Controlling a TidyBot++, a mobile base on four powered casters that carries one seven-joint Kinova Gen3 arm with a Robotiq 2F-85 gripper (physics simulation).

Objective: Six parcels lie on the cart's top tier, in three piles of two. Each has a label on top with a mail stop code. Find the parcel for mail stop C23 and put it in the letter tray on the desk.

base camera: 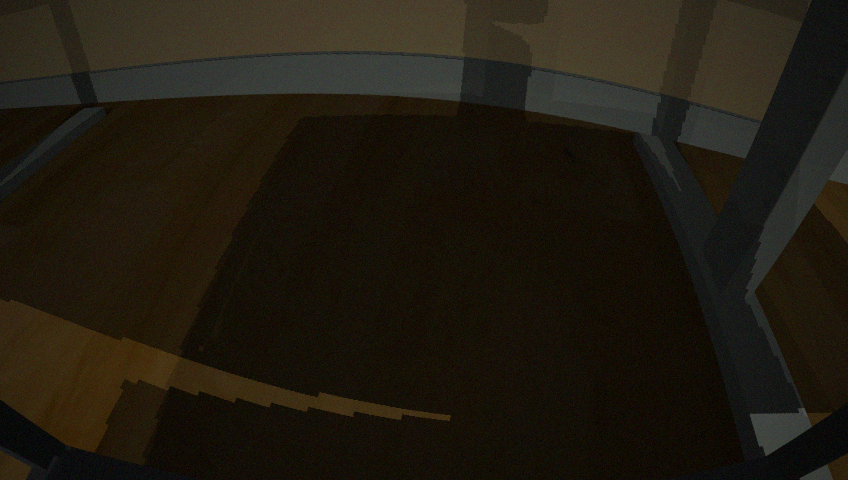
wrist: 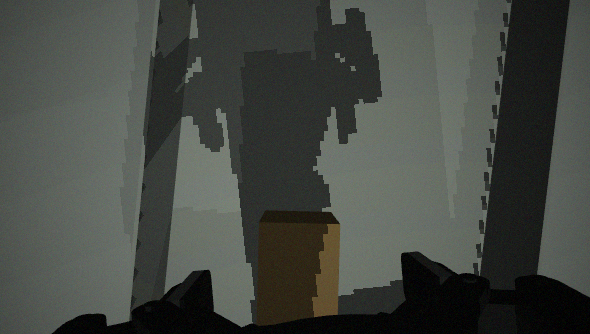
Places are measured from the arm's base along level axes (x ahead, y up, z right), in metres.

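Where they show: gripper, fingertip midpoint: [wrist: 307, 282].
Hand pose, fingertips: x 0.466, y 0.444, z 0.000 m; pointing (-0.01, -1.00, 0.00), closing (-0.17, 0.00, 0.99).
Things, the pixels of their centre, and the offset from my fingertips. Level surfaces: height alone.
- brown parcel, body centre: [wrist: 296, 306] dz -0.016, dx -0.048, dy -0.092 m
- letter tray, body centre: [wrist: 338, 190] dz +0.034, dx +0.026, dy -0.089 m
- dark wooden floor, surface height: dy -0.841 m
In the wrist view, a brown parcel [wrist: 290, 270] rests on a pale grey surface, between two raised long walls. This looks like the letter tray [wrist: 525, 150]. The parcel shows low in the middle of the view, between the line of the two fingers but with gaps on both sides. My gripper [wrist: 307, 282] is open with its fingers wide apart and is drawn back from the parcel, holding nothing. No label shows on the parcel, so its code cannot be read. Its lower end is hidden behind the gripper body. The gripper and the parcel do not show in the base view.
The base view shows a dark wooden floor [base camera: 136, 208] under heavy shadow. A thick grey metal post [base camera: 779, 136] stands at the right on a floor rail [base camera: 696, 237]. Another rail [base camera: 53, 145] lies at the far left. A wall with a pale skirting board [base camera: 267, 74] runs across the back.
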